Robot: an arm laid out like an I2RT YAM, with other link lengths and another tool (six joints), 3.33 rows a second.
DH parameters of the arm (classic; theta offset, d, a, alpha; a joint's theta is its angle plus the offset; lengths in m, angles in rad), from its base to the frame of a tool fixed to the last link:
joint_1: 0 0.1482 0.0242 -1.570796
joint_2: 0 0 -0.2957 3.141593
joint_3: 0.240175 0 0.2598 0
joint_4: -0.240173 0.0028 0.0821 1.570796
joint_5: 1.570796 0.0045 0 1.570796
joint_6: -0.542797 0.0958 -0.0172 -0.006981
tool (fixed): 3.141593 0.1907 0 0
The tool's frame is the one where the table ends.
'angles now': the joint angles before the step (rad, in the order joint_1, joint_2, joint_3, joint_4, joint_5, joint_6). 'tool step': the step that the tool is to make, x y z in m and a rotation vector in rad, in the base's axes. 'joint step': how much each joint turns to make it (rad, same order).
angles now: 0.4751, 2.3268, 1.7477, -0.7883, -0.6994, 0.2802
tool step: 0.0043, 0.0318, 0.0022, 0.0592, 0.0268, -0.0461
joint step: 0.0311, 0.0220, -0.0104, 0.1164, -0.0442, 0.1207
